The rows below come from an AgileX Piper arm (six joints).
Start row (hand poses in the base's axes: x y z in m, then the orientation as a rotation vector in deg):
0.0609, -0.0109, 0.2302, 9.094, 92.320, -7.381
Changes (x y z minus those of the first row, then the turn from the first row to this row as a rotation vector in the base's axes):
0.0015, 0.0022, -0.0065, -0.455, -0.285, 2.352
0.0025, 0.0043, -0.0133, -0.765, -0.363, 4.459
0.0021, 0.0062, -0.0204, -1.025, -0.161, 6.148
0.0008, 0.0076, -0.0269, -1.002, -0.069, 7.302
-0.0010, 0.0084, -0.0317, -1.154, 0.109, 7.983
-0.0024, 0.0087, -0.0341, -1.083, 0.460, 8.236
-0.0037, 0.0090, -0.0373, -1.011, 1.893, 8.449
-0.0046, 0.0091, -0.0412, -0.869, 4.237, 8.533
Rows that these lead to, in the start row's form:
0.0624, -0.0087, 0.2237, 6.857, 92.126, -5.906
0.0634, -0.0066, 0.2169, 4.921, 92.113, -4.523
0.0630, -0.0047, 0.2098, 3.347, 92.347, -3.447
0.0617, -0.0033, 0.2033, 2.427, 92.472, -2.546
0.0599, -0.0025, 0.1985, 1.749, 92.650, -2.158
0.0585, -0.0022, 0.1961, 1.578, 93.010, -1.935
0.0572, -0.0019, 0.1929, 1.373, 94.446, -1.832
0.0563, -0.0018, 0.1890, 1.267, 96.792, -1.846

